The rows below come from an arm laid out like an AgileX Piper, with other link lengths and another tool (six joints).
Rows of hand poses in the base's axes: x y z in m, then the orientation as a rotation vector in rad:
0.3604, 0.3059, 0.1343, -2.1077, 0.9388, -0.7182
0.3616, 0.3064, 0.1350, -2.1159, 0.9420, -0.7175
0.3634, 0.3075, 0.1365, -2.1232, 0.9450, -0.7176
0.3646, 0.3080, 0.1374, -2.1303, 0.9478, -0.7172
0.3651, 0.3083, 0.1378, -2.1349, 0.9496, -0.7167
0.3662, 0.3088, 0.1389, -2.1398, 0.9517, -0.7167
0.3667, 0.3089, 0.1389, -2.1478, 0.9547, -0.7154
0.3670, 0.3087, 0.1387, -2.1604, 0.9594, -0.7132
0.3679, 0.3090, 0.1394, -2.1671, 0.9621, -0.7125
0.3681, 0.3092, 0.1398, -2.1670, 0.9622, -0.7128
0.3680, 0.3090, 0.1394, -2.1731, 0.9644, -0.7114
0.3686, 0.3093, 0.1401, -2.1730, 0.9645, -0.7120
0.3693, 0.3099, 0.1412, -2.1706, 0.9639, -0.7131
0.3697, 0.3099, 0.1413, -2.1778, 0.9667, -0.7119
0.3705, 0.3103, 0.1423, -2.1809, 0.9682, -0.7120
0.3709, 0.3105, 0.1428, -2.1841, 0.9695, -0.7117
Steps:
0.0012, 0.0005, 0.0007, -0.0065, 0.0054, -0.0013
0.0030, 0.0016, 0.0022, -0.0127, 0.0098, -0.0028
0.0042, 0.0021, 0.0031, -0.0185, 0.0144, -0.0040
0.0047, 0.0024, 0.0035, -0.0221, 0.0175, -0.0047
0.0058, 0.0029, 0.0046, -0.0263, 0.0205, -0.0058
0.0063, 0.0030, 0.0046, -0.0324, 0.0260, -0.0067
0.0066, 0.0028, 0.0044, -0.0419, 0.0348, -0.0082
0.0075, 0.0031, 0.0051, -0.0473, 0.0393, -0.0093
0.0077, 0.0033, 0.0055, -0.0473, 0.0391, -0.0095
0.0076, 0.0031, 0.0051, -0.0518, 0.0435, -0.0101
0.0082, 0.0034, 0.0058, -0.0520, 0.0431, -0.0104
0.0089, 0.0040, 0.0069, -0.0505, 0.0412, -0.0105
0.0093, 0.0040, 0.0070, -0.0560, 0.0462, -0.0115
0.0101, 0.0044, 0.0080, -0.0587, 0.0481, -0.0123
0.0105, 0.0046, 0.0085, -0.0613, 0.0503, -0.0129

